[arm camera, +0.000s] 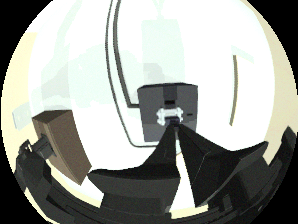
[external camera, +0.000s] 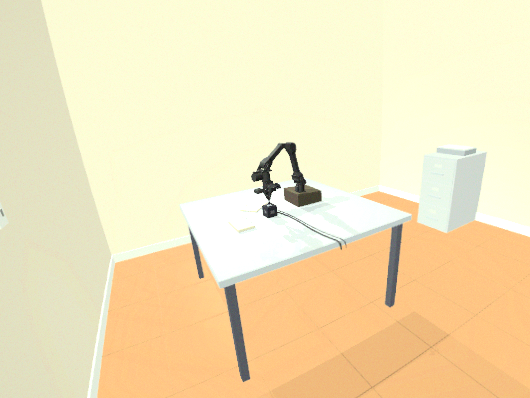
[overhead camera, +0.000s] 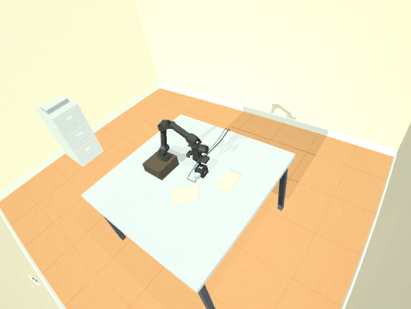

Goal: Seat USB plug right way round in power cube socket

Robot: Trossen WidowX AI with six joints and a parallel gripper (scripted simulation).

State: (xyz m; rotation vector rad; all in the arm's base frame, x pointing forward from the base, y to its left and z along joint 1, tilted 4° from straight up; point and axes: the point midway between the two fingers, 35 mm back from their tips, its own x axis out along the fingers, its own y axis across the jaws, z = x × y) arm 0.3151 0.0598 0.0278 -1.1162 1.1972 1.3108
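My gripper tip is 2 cm above the USB plug.
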